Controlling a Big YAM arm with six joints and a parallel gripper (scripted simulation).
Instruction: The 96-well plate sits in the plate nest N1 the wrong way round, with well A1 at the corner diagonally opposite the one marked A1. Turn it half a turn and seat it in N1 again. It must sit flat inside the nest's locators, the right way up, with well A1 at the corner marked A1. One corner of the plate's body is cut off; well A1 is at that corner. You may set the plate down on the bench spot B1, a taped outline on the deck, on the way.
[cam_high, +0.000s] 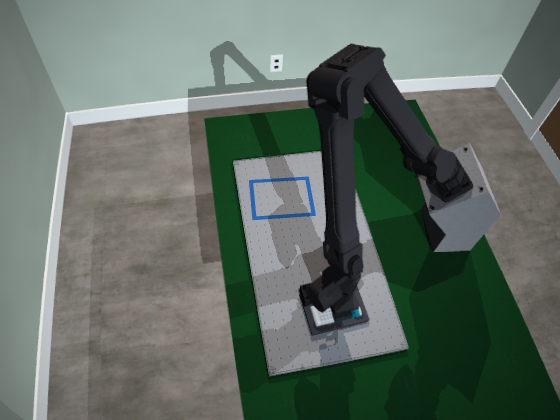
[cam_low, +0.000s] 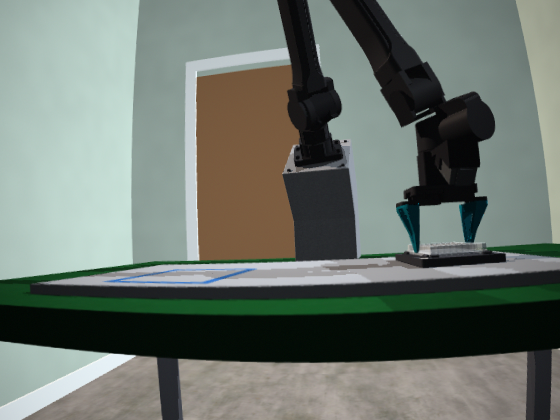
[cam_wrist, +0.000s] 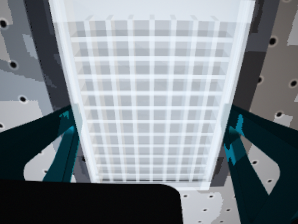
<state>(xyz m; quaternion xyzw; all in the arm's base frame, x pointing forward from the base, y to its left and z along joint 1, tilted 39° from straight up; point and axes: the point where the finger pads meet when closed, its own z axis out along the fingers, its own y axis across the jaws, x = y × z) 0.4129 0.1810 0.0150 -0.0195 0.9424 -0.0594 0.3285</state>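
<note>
Now: the plate nest N1 20 mm below my hand. Also, from my hand: 96-well plate (10 mm below); then A1 label (80 mm ahead, 50 mm to the right, 10 mm below).
</note>
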